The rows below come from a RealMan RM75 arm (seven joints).
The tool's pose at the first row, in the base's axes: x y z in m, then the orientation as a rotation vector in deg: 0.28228 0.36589 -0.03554 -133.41 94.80 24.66
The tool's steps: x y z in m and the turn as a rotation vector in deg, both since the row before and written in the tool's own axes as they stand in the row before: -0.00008 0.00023 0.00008 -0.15 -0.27 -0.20; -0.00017 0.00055 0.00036 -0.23 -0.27 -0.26; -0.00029 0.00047 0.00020 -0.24 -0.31 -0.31; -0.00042 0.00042 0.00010 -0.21 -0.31 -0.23; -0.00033 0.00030 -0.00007 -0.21 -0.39 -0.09; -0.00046 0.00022 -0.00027 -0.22 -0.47 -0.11; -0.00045 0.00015 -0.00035 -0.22 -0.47 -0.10; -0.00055 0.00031 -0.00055 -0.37 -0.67 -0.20; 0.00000 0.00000 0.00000 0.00 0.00 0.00
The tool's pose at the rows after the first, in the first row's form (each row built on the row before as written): 0.28203 0.36592 -0.03559 -133.50 94.46 25.05; 0.28142 0.36602 -0.03587 -133.69 94.05 25.51; 0.28086 0.36619 -0.03596 -133.90 93.56 26.01; 0.28032 0.36645 -0.03590 -134.03 93.17 26.50; 0.27994 0.36660 -0.03571 -134.01 92.91 27.10; 0.27962 0.36681 -0.03528 -133.96 92.59 27.79; 0.27938 0.36700 -0.03478 -133.90 92.28 28.48; 0.27898 0.36714 -0.03406 -133.89 91.78 29.51; 0.27898 0.36714 -0.03406 -133.89 91.78 29.51
